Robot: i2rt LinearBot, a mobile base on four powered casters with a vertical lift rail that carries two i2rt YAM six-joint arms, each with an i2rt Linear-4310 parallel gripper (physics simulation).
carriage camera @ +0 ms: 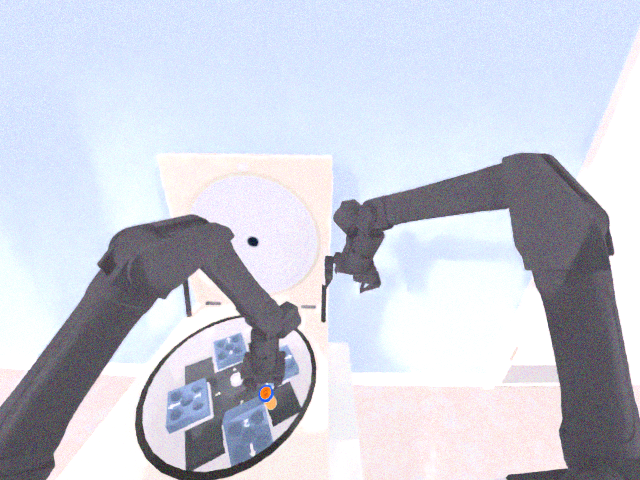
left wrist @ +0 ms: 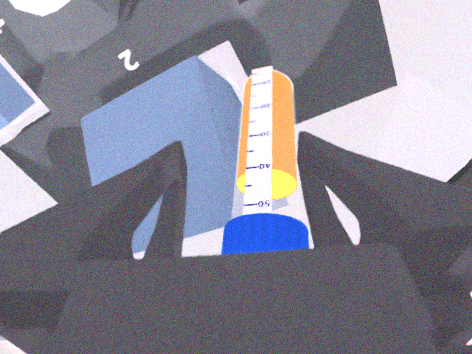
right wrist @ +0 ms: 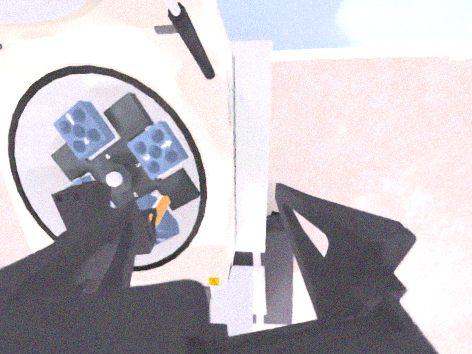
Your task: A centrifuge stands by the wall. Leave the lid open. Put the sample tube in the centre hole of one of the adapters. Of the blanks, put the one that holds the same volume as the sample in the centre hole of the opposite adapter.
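Places are measured from the left arm's base along level axes (x right, y ahead, z up), in centimetres.
Pixels of known places: left gripper, fingertip midpoint: (carriage camera: pixel 264 388) (left wrist: pixel 240 149) (right wrist: pixel 145 211); right gripper, fingertip midpoint: (carriage camera: pixel 343 288) (right wrist: pixel 208 198).
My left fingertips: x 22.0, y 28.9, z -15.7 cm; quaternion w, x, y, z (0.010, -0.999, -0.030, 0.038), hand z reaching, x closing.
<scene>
Behind a point stands the place of what it marks.
The sample tube (carriage camera: pixel 265 393) {x 23.1, y 25.5, z -12.5 cm} (left wrist: pixel 270 135) {x 23.2, y 28.7, z -17.1 cm} (right wrist: pixel 161 207) {x 24.3, y 28.5, z -18.5 cm}, blue-capped with orange liquid, leans between the fingers of my left gripper (carriage camera: pixel 264 386) {x 22.0, y 28.9, z -15.8 cm} (left wrist: pixel 240 149) {x 22.0, y 28.9, z -15.8 cm}. The fingers stand partly open, with a gap on one side of the tube. In the left wrist view the tube lies beside the side wall of a blue adapter (carriage camera: pixel 248 436) {x 18.8, y 21.4, z -22.6 cm} (left wrist: pixel 207 175) {x 20.2, y 26.2, z -17.4 cm}; whether they touch is unclear. Three more adapters (carriage camera: pixel 230 350) {x 7.3, y 45.2, z -21.0 cm} (carriage camera: pixel 189 405) {x 1.9, y 27.9, z -20.9 cm} (carriage camera: pixel 291 364) {x 27.9, y 40.9, z -22.8 cm} sit in the rotor. My right gripper (carriage camera: pixel 345 285) {x 42.9, y 40.7, z 6.9 cm} (right wrist: pixel 208 198) {x 42.9, y 40.7, z 6.9 cm} is open and empty, outside the bowl. The lid (carriage camera: pixel 279 222) {x 23.8, y 61.3, z 18.8 cm} is open. I cannot identify any blank.
The bowl's black rim (carriage camera: pixel 139 408) {x -8.1, y 25.0, z -17.0 cm} (right wrist: pixel 200 165) {x 35.1, y 38.0, z -17.1 cm} surrounds the rotor and my left gripper. A dark lid strut (carriage camera: pixel 324 302) {x 39.1, y 54.7, z -9.0 cm} (right wrist: pixel 192 45) {x 39.2, y 55.1, z -6.9 cm} stands beside the bowl. Pale and grey blocks (right wrist: pixel 242 290) (right wrist: pixel 279 270) lie below my right gripper.
</scene>
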